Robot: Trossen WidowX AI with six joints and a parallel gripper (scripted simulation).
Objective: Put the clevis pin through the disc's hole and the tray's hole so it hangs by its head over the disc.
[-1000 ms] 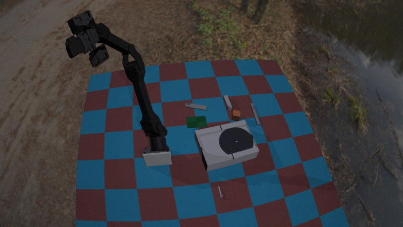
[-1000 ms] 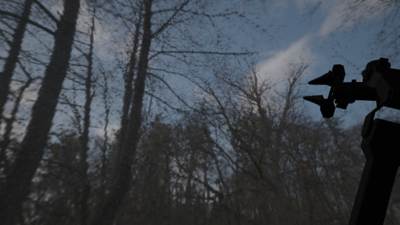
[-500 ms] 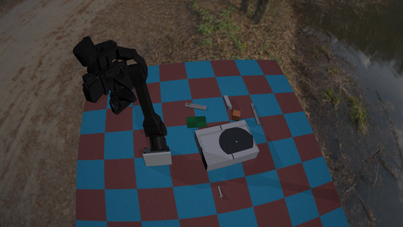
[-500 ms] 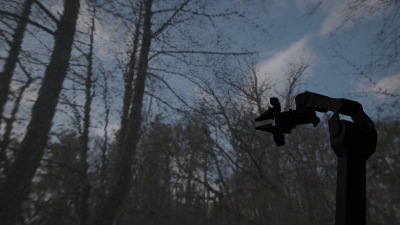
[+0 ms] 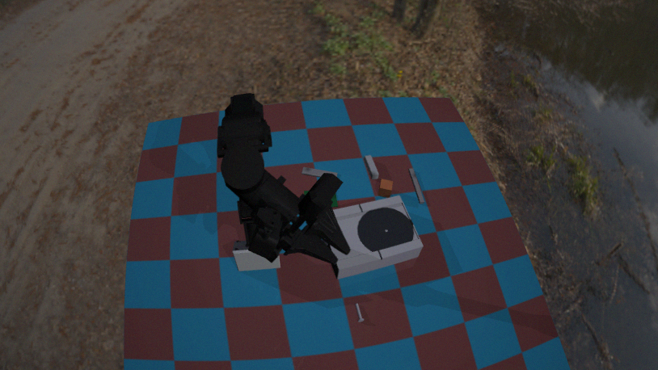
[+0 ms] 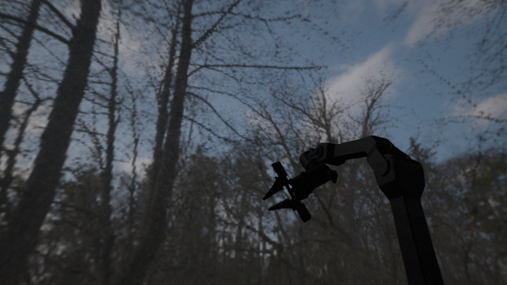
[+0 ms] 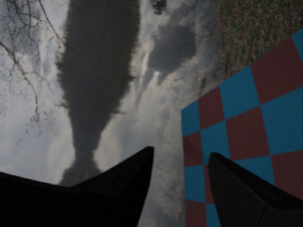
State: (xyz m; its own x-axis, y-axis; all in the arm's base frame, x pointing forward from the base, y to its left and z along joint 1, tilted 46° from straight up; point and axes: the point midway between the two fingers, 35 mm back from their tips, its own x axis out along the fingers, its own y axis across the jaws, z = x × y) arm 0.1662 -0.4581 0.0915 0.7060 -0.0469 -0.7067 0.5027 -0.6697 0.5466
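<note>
My gripper tip is 450 mm above the steel clevis pin, 90 mm short of it and 80 mm to the right of it. The rest, counted from my gripper tip: steel tray (410 mm below, 300 mm to the left, 150 mm ahead); then flat green piece (460 mm to the left, 450 mm below, 30 mm ahead); then dark round disc (400 mm below, 300 mm to the left, 190 mm ahead).
</note>
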